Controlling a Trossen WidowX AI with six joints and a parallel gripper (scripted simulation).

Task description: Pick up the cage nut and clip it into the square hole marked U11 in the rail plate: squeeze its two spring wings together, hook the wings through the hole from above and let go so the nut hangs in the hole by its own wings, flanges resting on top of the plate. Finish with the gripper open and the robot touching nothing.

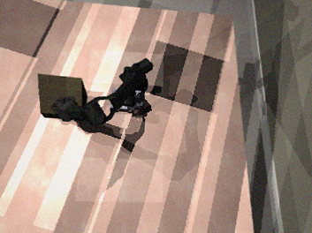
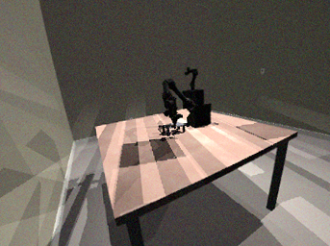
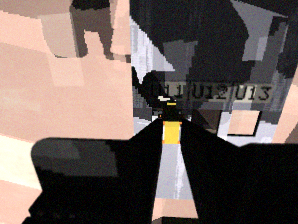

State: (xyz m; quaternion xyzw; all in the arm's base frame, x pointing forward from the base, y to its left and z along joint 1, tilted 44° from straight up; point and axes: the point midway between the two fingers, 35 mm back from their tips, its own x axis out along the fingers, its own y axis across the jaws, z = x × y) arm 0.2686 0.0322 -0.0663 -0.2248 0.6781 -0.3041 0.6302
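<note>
My gripper tip is now 10 mm above the cage nut. The rest, counted from my gripper tip: label strip: 30 mm to the right, 20 mm ahead, 10 mm below.
</note>
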